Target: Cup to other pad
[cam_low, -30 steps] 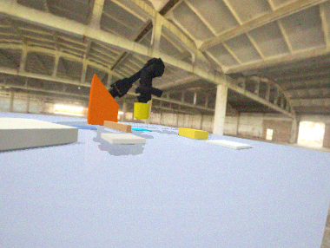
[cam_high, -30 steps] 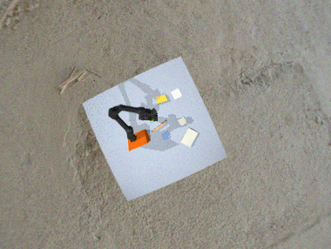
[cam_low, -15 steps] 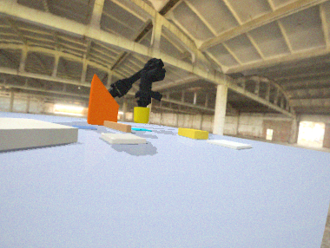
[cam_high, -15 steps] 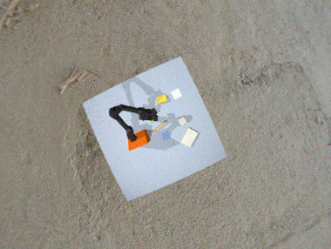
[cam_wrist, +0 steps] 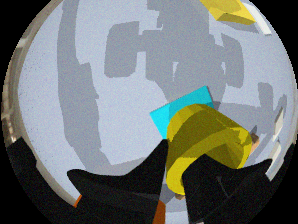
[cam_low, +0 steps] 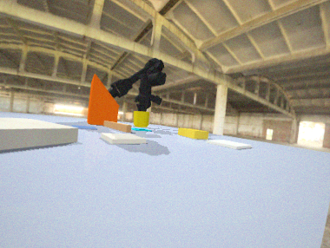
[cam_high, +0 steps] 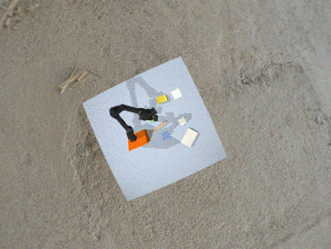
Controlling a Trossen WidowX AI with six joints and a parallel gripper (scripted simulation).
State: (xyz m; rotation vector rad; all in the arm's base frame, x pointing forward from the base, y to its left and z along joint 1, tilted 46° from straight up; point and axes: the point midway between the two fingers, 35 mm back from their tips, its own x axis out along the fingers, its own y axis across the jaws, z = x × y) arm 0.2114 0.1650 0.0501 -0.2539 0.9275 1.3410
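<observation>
The cyan pad is 3 cm ahead of my gripper tip, 1 cm to the right of it and 5 cm below it. Also, from my gripper tip: blue pad 10 cm ahead, 25 cm to the right, 5 cm below; yellow cup 2 cm ahead, 1 cm to the right; wooden bar 6 cm ahead, 13 cm to the right, 4 cm below.
</observation>
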